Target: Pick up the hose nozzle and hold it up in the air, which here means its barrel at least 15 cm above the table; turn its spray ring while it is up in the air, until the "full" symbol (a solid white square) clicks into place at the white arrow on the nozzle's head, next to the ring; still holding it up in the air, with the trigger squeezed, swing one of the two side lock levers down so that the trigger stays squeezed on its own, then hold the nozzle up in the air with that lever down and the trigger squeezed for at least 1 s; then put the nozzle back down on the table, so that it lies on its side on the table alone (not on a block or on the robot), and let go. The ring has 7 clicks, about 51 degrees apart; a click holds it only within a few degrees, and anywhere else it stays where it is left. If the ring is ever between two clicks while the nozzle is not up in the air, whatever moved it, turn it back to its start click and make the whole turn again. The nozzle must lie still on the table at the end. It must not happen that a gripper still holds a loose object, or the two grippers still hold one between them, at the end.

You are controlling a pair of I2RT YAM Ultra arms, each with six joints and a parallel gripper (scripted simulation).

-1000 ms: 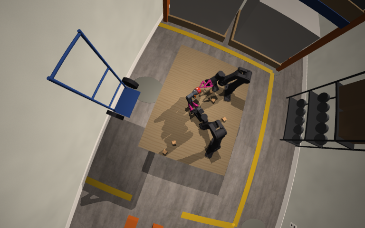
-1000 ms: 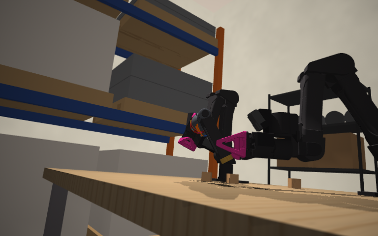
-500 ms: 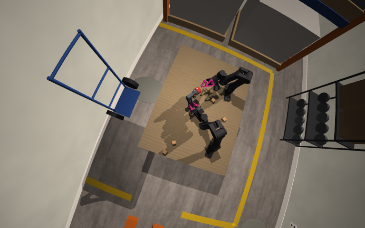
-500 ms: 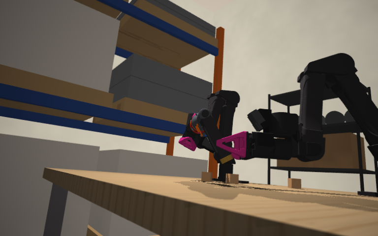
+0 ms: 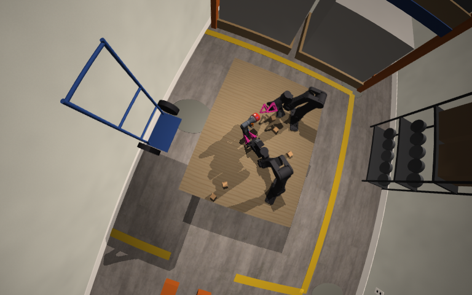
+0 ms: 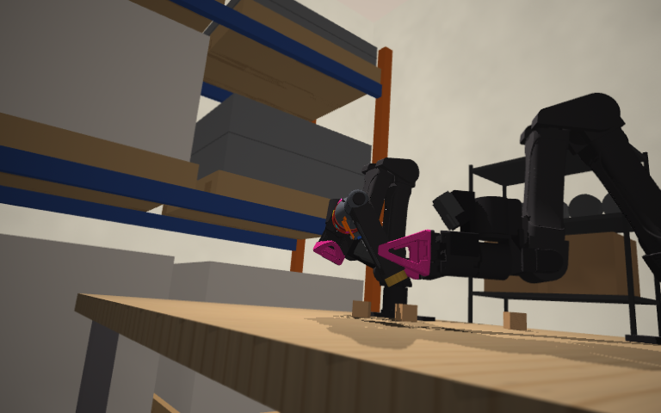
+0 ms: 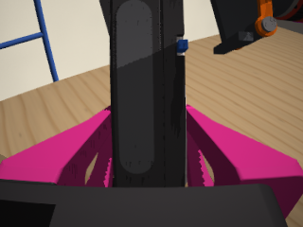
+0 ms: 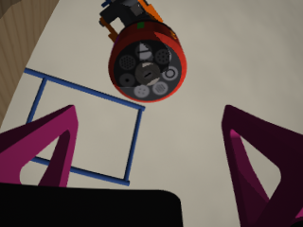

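The red spray ring is 4 cm ahead of my right hand and 6 cm to the left of it.
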